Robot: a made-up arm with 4 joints. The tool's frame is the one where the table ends.
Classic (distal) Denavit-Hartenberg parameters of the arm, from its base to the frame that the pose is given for. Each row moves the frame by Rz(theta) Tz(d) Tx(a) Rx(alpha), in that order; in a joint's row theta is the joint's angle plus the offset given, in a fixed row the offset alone. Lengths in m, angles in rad.
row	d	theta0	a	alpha
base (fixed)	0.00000	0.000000	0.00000	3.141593
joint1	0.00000	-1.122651	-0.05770	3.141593
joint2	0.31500	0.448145	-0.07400	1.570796
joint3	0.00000	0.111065	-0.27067	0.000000
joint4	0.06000	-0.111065	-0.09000	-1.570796
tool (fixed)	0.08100	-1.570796	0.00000	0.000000
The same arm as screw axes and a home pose.
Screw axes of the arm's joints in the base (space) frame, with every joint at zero. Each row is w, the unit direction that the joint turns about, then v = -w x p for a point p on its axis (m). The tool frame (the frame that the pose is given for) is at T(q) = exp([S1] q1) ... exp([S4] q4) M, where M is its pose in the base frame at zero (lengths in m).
S1: w 0 0 -1 v 0.0000 0.0000 0.0000
S2: w 0 0 1 v -0.0520 0.0250 0.0000
S3: w 1 0 0 v 0.0000 0.3150 0.1260
S4: w 1 0 0 v 0.0000 0.2850 0.3950
M =
1 0 0 0.0350
0 1 0 -0.4850
0 0 1 0.3660
0 0 0 1

